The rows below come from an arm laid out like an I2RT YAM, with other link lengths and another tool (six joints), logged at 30 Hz.
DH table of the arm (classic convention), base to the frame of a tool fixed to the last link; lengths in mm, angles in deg. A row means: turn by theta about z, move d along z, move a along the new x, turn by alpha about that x. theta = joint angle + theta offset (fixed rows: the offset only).
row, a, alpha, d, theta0
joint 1, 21.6, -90.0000, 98.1, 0.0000
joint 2, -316.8, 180.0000, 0.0, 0.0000
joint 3, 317.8, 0.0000, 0.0, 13.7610
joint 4, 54.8, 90.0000, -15.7, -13.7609
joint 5, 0.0, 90.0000, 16.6, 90.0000
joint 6, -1.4, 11.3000, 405.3, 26.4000
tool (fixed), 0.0, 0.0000, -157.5, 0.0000
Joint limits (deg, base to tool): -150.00..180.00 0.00..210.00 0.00..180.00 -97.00..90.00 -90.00..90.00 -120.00..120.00
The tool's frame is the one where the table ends.
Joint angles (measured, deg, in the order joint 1, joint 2, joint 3, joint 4, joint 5, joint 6), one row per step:
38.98, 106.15, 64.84, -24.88, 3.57, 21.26
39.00, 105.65, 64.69, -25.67, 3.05, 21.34
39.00, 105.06, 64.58, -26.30, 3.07, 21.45
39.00, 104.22, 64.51, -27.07, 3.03, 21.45
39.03, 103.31, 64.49, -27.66, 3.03, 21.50
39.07, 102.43, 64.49, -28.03, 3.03, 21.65
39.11, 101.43, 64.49, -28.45, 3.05, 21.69
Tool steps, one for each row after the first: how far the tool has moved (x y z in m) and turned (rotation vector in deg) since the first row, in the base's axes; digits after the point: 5 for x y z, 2 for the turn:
-0.00471, -0.00062, 0.00188, 0.12, 0.66, 0.15
-0.00675, -0.00234, 0.00490, 0.05, 0.79, 0.05
-0.00888, -0.00384, 0.00991, 0.08, 0.81, 0.06
-0.00999, -0.00439, 0.01603, 0.29, 0.59, 0.05
-0.01026, -0.00412, 0.02238, 0.66, 0.22, -0.05
-0.01058, -0.00406, 0.02955, 1.02, -0.23, -0.05

